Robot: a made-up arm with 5 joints.
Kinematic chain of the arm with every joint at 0, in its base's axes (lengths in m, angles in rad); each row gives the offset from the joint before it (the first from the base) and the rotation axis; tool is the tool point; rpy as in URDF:
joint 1: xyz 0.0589 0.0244 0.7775 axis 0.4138 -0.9 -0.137
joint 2: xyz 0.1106 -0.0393 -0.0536 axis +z
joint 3: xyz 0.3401 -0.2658 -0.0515 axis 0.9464 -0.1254 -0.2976
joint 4: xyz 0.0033 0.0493 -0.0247 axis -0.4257 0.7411 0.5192
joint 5: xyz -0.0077 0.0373 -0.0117 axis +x
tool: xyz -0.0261 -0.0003 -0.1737 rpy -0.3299 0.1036 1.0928
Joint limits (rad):
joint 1: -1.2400..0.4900
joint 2: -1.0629..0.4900
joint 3: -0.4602..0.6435
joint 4: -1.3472..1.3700
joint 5: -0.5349..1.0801
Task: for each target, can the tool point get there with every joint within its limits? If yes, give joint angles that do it. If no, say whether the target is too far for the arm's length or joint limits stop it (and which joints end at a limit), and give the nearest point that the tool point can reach.
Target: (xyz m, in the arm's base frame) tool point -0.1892 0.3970 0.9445
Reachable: no: joint limits stop it (at a limit: joint 1, joint 2, joint 3, joint 5) | nearest point 0.4196 0.0697 0.8482 | short by 0.698 m
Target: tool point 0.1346 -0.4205 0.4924
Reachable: yes | joints -0.0831 -0.7576 -0.2925 0.3406 -0.1470
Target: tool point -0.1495 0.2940 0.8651
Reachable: no: joint limits stop it (at a limit: joint 1, joint 2, joint 4, joint 5) | nearest point 0.0158 -0.2718 0.7948 | short by 0.594 m
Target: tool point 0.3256 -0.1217 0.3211
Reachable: yes | joints -0.7268 0.0215 0.2792 -0.2570 0.4496
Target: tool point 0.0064 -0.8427 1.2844
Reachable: no: too far | nearest point 0.0493 -0.4584 0.9472 | short by 0.513 m
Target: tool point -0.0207 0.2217 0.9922
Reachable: no: joint limits stop it (at a limit: joint 1, joint 2, joint 3, joint 5) | nearest point 0.4162 0.0644 0.8439 | short by 0.487 m
